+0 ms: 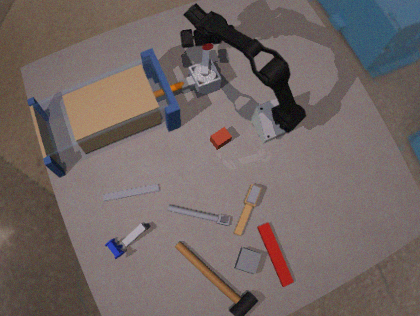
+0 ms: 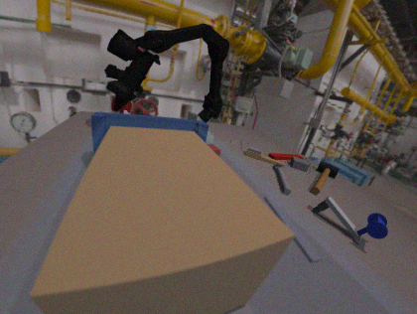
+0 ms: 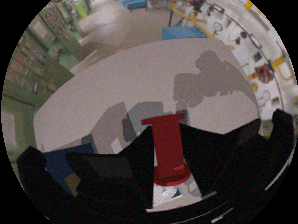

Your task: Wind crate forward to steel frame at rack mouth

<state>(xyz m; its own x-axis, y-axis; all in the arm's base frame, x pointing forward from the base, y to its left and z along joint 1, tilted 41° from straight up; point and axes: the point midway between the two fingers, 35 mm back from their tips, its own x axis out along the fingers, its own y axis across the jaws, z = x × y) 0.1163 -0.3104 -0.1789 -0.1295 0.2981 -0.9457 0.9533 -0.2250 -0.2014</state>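
Now: gripper tip 20 mm short of the red-knobbed crank, 50 mm to the right of it and 30 mm above it. Round my gripper tip: blue steel frame: 210 mm ahead, 100 mm to the left, 20 mm below; then red knob: 10 mm ahead, 20 mm to the left; then grey winch: 40 mm ahead, 100 mm to the left, 100 mm below.
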